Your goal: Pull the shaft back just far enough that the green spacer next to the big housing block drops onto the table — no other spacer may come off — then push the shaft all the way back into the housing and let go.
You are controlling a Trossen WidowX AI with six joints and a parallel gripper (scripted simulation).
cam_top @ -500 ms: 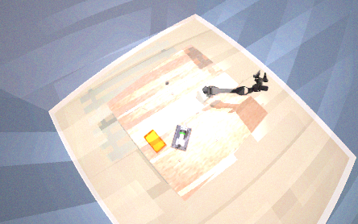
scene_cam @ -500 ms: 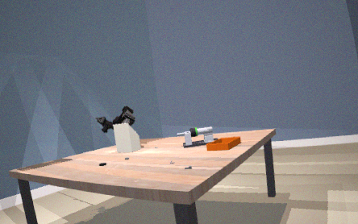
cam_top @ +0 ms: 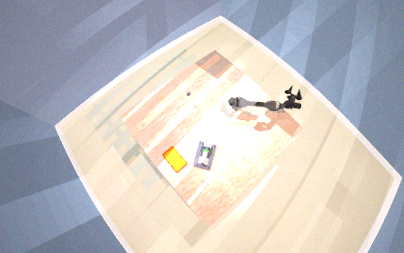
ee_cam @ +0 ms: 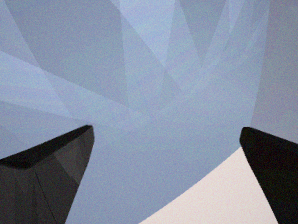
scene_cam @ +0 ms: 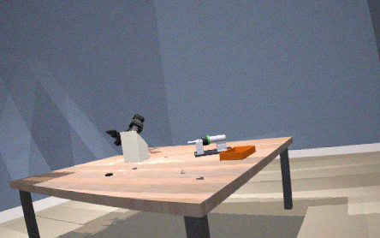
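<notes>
The green spacer is 104 cm ahead of my gripper tip, 21 cm to the right of it and 11 cm below it. From my gripper tip the other things lie so: orange flat block: 127 cm ahead, 35 cm to the right, 18 cm below; grey shaft: 101 cm ahead, 23 cm to the right, 11 cm below.
</notes>
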